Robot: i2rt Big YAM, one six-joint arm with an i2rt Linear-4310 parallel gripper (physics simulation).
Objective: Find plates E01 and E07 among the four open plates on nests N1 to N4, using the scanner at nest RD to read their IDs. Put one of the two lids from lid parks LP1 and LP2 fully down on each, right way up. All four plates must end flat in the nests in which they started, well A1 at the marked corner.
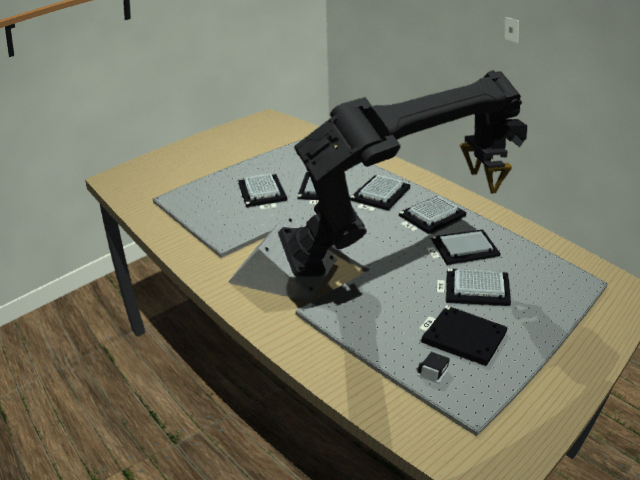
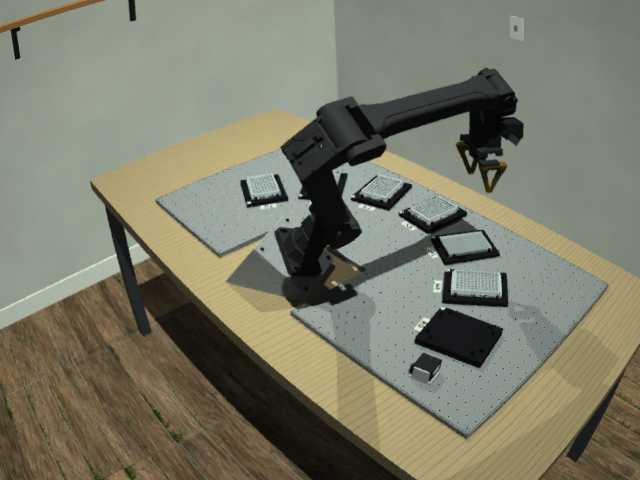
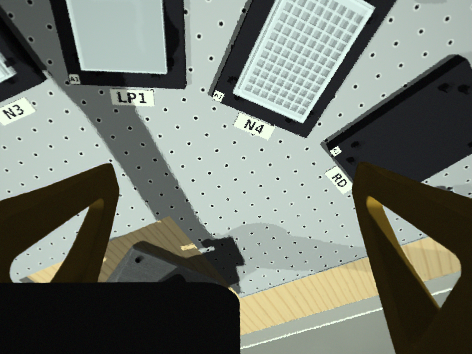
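Seen in the pictures: gripper, fingertip midpoint: (image 1: pixel 483 183) (image 2: pixel 479 182) (image 3: pixel 235 176); arm's base, link origin: (image 1: pixel 299 253) (image 2: pixel 296 253).
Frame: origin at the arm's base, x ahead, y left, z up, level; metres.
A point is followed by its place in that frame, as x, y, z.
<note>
My gripper (image 1: pixel 483 181) {0.324, -0.265, 0.191} (image 2: pixel 479 181) {0.324, -0.265, 0.191} (image 3: pixel 235 176) {0.324, -0.265, 0.191} is open and empty, fingers pointing down, high above the board. An open plate (image 1: pixel 479 282) {0.278, -0.325, -0.028} (image 2: pixel 476 283) {0.277, -0.326, -0.029} (image 3: pixel 302 57) {0.283, -0.322, -0.028} sits on N4. A smooth lid (image 1: pixel 467 243) {0.390, -0.185, -0.037} (image 2: pixel 465 244) {0.385, -0.186, -0.036} (image 3: pixel 120 35) {0.367, -0.169, -0.036} lies on LP1. Gridded plates sit on N3 (image 1: pixel 433 210) {0.428, -0.017, -0.029} (image 2: pixel 433 210) {0.428, -0.018, -0.029}, on N2 (image 1: pixel 381 189) {0.392, 0.162, -0.029} (image 2: pixel 382 189) {0.393, 0.161, -0.029} and on the leftmost nest, N1 (image 1: pixel 261 186) {0.137, 0.399, -0.031} (image 2: pixel 263 186) {0.135, 0.392, -0.027}. The arm hides most of LP2 and its lid. Nest RD (image 1: pixel 464 334) {0.122, -0.421, -0.036} (image 2: pixel 459 336) {0.121, -0.424, -0.036} (image 3: pixel 415 125) {0.157, -0.421, -0.036} is black and bare. No plate ID is readable.
A small dark box (image 1: pixel 434 365) {-0.005, -0.454, -0.020} (image 2: pixel 426 366) {-0.003, -0.455, -0.020}, apparently the scanner, stands beside RD. The nests form an arc around the arm's base (image 1: pixel 305 258) {-0.016, -0.046, 0.019} (image 2: pixel 299 258) {-0.019, -0.045, 0.018} on the perforated board (image 1: pixel 403 356) {-0.007, -0.368, -0.054} (image 2: pixel 398 356) {-0.002, -0.370, -0.054}. A wooden table border surrounds the board; walls stand behind.
</note>
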